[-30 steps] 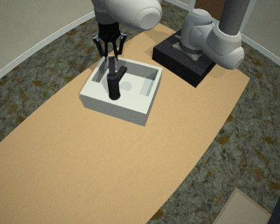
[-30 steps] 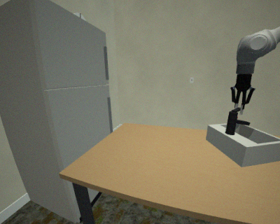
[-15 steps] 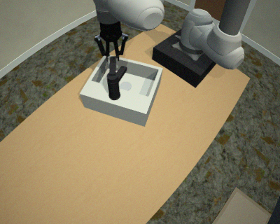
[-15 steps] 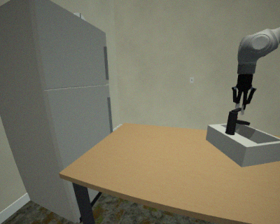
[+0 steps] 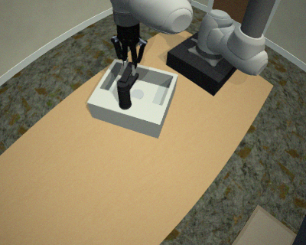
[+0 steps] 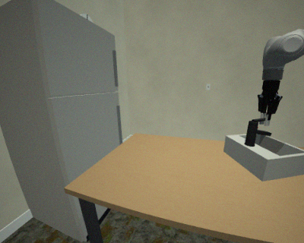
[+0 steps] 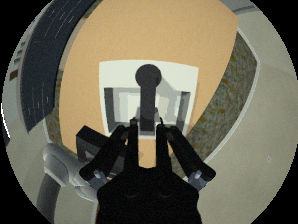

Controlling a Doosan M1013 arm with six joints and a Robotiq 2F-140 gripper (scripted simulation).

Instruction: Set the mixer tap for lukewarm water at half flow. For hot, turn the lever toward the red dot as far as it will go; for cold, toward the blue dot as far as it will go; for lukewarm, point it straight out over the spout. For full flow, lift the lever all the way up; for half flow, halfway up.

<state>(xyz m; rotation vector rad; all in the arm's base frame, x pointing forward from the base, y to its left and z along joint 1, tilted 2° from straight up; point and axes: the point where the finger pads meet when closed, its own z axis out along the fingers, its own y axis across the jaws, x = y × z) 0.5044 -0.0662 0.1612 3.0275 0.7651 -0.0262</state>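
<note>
Right now the lever is 20 mm ahead of my hand and 10 mm to the left of it. The rest, counted from my hand: white sink basin 40 mm behind, 20 mm to the right, 230 mm below; then black mixer tap 50 mm ahead, 30 mm to the left, 50 mm below.
</note>
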